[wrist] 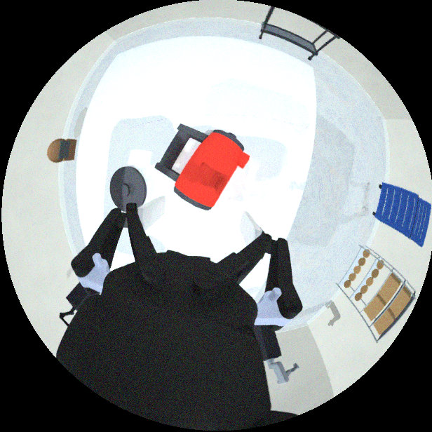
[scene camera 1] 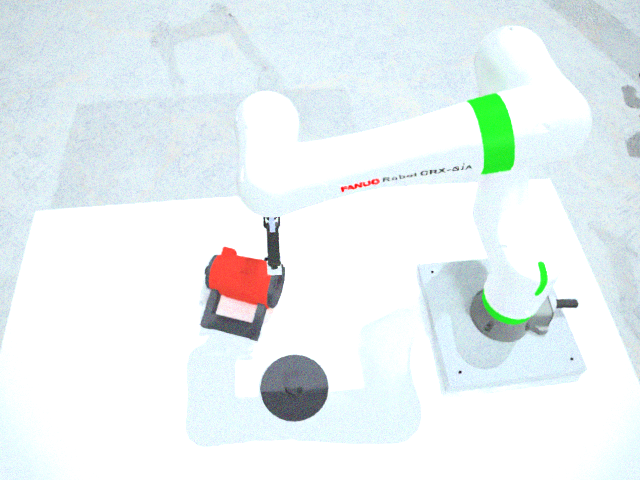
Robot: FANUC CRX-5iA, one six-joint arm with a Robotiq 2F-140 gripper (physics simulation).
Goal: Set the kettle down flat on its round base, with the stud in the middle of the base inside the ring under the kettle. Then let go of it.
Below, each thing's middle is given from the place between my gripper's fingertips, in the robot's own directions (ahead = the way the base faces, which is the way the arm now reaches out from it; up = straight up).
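You'd find the dark round base (scene camera 1: 294,388) 260 mm to the left of my gripper, 150 mm below it and 50 mm behind it. As for the red kettle (wrist: 203,178), my gripper is 110 mm above it, 70 mm short of it and 50 mm to the right of it. Going by their middles, the kettle is the nearest to my gripper of the things named here.
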